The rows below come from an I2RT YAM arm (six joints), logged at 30 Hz.
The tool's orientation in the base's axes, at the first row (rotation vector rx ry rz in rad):
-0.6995, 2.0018, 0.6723
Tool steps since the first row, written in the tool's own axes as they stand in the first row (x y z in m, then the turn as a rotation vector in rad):
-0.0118, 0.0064, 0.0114, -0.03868, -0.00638, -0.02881
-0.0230, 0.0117, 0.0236, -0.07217, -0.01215, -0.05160
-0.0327, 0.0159, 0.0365, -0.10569, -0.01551, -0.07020
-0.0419, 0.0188, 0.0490, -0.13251, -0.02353, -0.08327
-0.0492, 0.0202, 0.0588, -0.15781, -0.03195, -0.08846
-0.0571, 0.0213, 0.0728, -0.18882, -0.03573, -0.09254
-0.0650, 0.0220, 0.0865, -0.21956, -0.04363, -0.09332
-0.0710, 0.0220, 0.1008, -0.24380, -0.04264, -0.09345
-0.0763, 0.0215, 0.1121, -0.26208, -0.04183, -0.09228
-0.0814, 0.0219, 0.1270, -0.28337, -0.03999, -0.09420
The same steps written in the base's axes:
0.0073, 0.0148, 0.0062, 0.00563, -0.01590, 0.04563
0.0155, 0.0293, 0.0113, 0.01188, -0.02835, 0.08410
0.0241, 0.0431, 0.0145, 0.01883, -0.03625, 0.12112
0.0333, 0.0557, 0.0173, 0.02911, -0.04503, 0.14890
0.0411, 0.0650, 0.0193, 0.04341, -0.04900, 0.17165
0.0517, 0.0771, 0.0199, 0.05767, -0.04775, 0.19972
0.0625, 0.0887, 0.0206, 0.07653, -0.04716, 0.22525
0.0732, 0.0998, 0.0192, 0.08666, -0.04134, 0.24652
0.0823, 0.1083, 0.0185, 0.09496, -0.03604, 0.26198
0.0927, 0.1200, 0.0161, 0.10217, -0.03151, 0.28167

